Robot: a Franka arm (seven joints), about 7 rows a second.
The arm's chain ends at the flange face. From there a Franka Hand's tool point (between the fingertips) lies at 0.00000 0.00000 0.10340 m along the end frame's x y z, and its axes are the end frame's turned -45 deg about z.
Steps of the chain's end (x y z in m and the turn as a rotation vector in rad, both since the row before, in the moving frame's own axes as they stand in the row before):
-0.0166, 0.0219, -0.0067, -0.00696, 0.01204, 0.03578
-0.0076, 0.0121, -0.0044, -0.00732, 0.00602, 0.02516
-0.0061, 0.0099, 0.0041, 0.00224, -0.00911, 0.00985
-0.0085, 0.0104, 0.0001, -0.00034, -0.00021, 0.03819
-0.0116, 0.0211, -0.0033, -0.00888, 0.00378, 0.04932
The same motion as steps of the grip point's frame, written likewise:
-0.0269, 0.0051, -0.0067, -0.01344, 0.00359, 0.03578
-0.0140, 0.0042, -0.0044, -0.00943, -0.00092, 0.02516
-0.0118, 0.0019, 0.0041, 0.00803, -0.00486, 0.00985
-0.0134, 0.0014, 0.0001, -0.00009, -0.00039, 0.03819
-0.0235, 0.0076, -0.0033, -0.00895, -0.00361, 0.04932

